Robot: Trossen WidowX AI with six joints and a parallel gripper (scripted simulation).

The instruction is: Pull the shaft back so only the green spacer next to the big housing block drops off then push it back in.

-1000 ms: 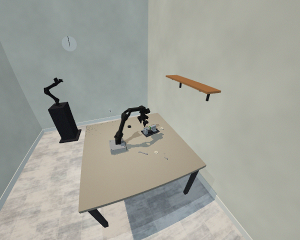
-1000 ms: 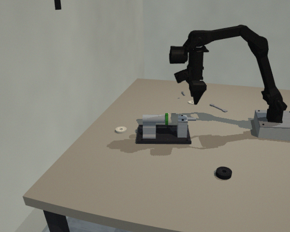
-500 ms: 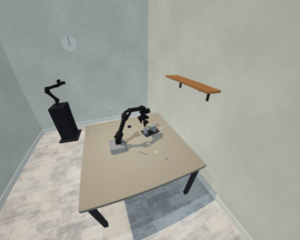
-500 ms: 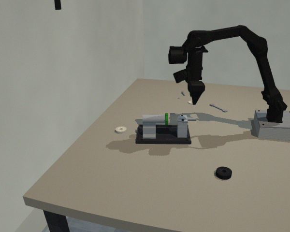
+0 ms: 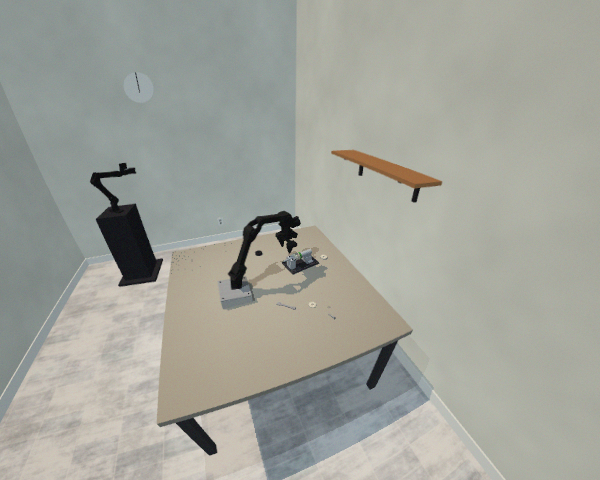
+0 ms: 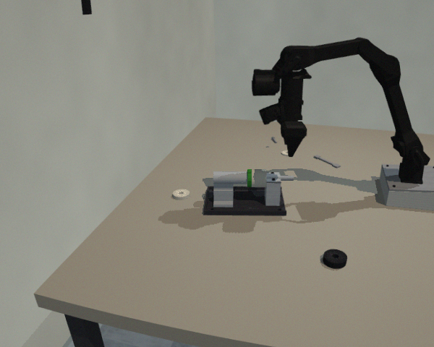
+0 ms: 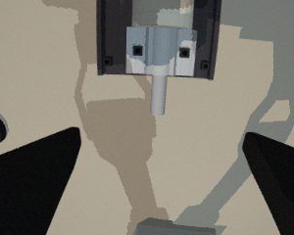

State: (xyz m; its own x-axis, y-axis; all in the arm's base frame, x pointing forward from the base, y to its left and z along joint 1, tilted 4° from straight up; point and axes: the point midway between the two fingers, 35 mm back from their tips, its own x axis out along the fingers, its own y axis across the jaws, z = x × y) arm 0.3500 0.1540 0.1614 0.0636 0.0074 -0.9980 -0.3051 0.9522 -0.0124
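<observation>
The grey shaft is 6 cm ahead of my hand, 2 cm to the left of it and 12 cm below it. From my hand the other things lie so: green spacer 10 cm ahead, 3 cm to the left, 12 cm below; black ring 17 cm behind, 24 cm to the left, 19 cm below; wrench 8 cm behind, 34 cm to the right, 20 cm below.
</observation>
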